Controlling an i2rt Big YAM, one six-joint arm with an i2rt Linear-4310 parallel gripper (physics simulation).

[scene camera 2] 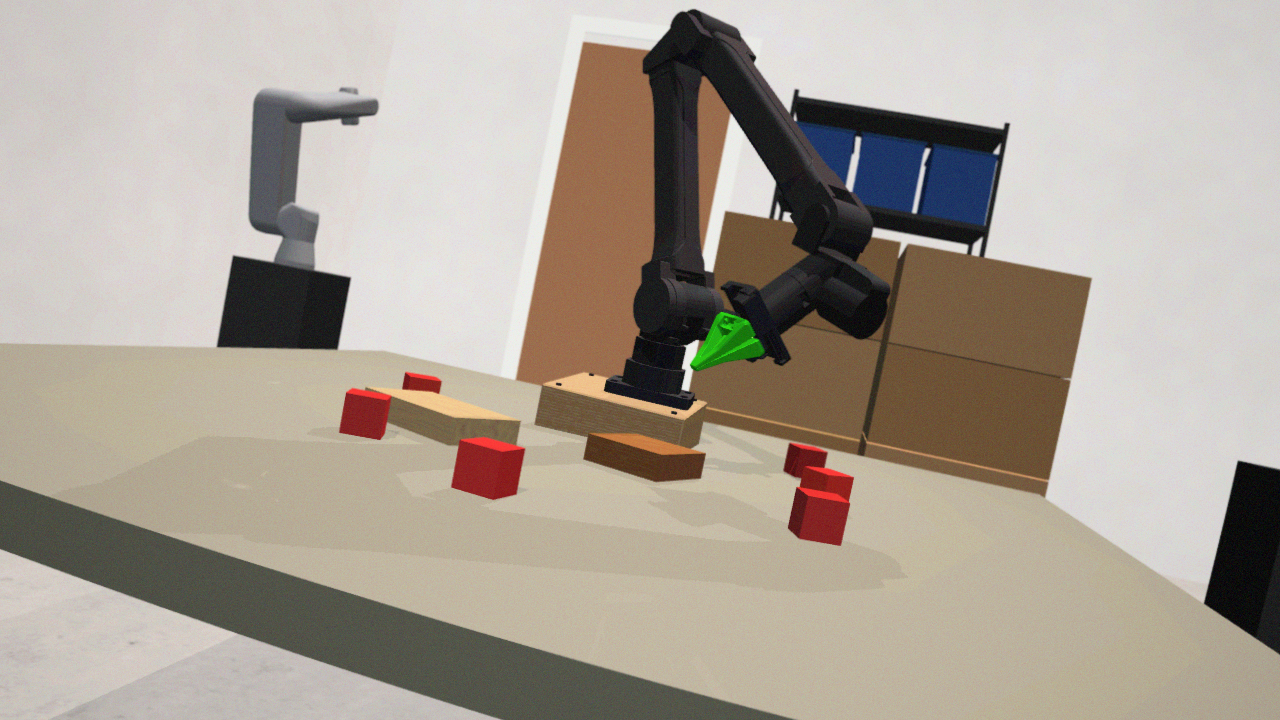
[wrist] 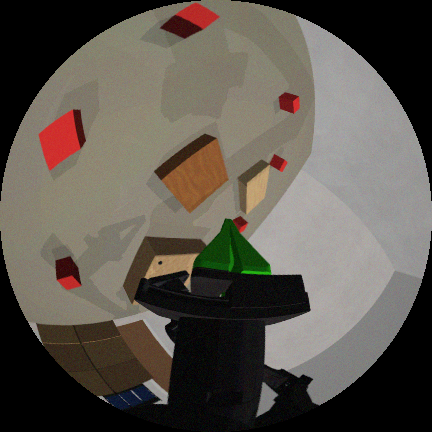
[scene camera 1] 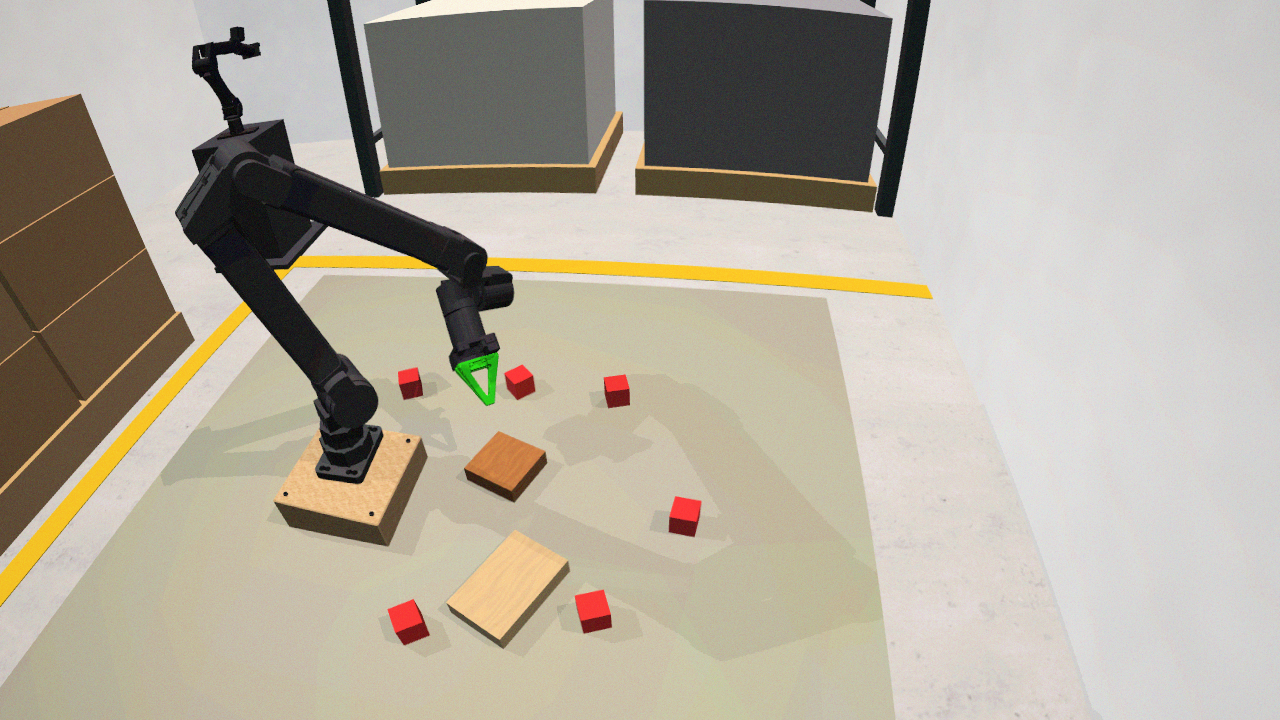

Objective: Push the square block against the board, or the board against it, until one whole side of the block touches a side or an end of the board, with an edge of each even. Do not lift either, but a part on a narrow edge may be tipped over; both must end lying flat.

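Pixels of known places: gripper, fingertip midpoint: (scene camera 2: 693, 368) (wrist: 226, 222) (scene camera 1: 490, 404); arm's base, origin of the base link: (scene camera 2: 649, 397) (wrist: 163, 283) (scene camera 1: 351, 455).
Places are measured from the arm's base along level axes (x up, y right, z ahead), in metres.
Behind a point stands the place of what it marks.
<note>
The square block (scene camera 1: 505, 462) {y -0.034, x -0.030, z 0.262 m} (scene camera 2: 642, 454) {y -0.042, x -0.036, z 0.314 m} (wrist: 196, 175) {y -0.052, x -0.030, z 0.260 m}, reddish-brown wood, lies flat beside the arm's base. The board (scene camera 1: 508, 586) {y 0.198, x -0.030, z 0.308 m} (scene camera 2: 447, 414) {y 0.158, x -0.030, z 0.377 m} (wrist: 256, 188) {y 0.174, x -0.030, z 0.309 m}, pale wood and longer, lies flat apart from the block, nearer the front in scene camera 1, with a gap of table between them. My green gripper (scene camera 1: 488, 402) {y -0.071, x 0.062, z 0.244 m} (scene camera 2: 694, 367) {y -0.071, x 0.062, z 0.244 m} (wrist: 226, 222) {y -0.071, x 0.062, z 0.244 m} is shut and holds nothing. Its tips are in the air, above the table on the far side of the block in scene camera 1, touching neither part.
Red cubes stand around the parts: two flank the board, at its left (scene camera 1: 408, 622) {y 0.278, x -0.020, z 0.182 m} and right (scene camera 1: 593, 611) {y 0.234, x -0.020, z 0.430 m}. One cube (scene camera 1: 684, 516) {y 0.069, x -0.020, z 0.549 m} is to the right; three stand beyond the block, including one (scene camera 1: 520, 382) {y -0.223, x -0.022, z 0.254 m} near the gripper. The arm's wooden base (scene camera 1: 332, 523) {y 0.127, x -0.022, z 0.006 m} is left of the block.
</note>
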